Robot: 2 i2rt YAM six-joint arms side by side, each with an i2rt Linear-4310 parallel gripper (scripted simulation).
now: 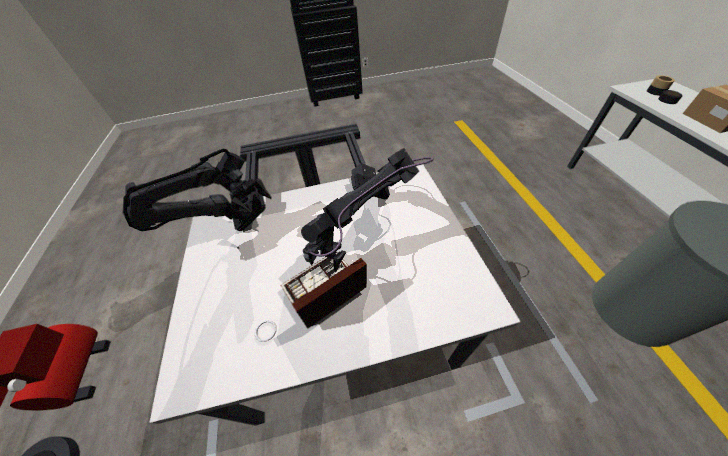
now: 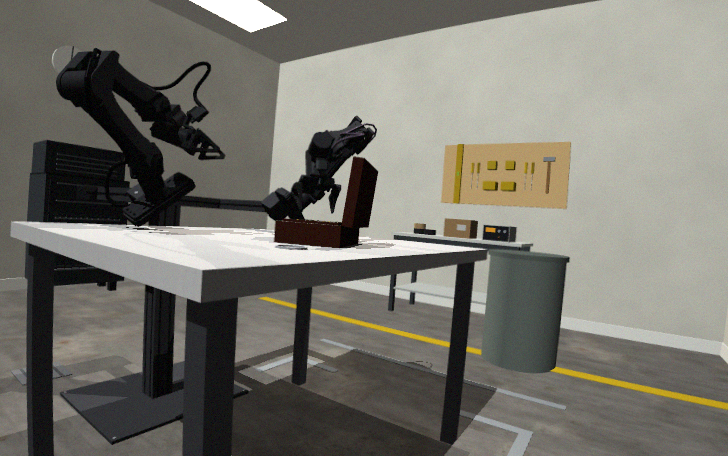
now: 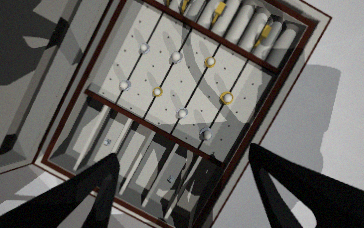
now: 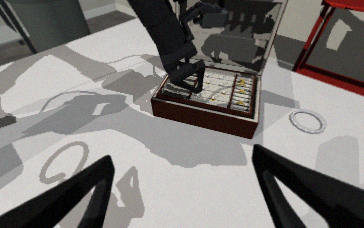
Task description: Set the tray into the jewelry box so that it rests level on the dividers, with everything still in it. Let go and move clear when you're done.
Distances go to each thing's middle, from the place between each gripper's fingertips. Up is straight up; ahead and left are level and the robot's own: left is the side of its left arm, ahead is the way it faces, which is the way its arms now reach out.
Now: left hand (image 2: 317,211) 50 mm above the tray (image 1: 326,266), 40 mm short of it and 20 mm to the left of it.
My right hand (image 2: 222,153) is 28 cm short of the tray, 19 cm above it and 16 cm to the right of it.
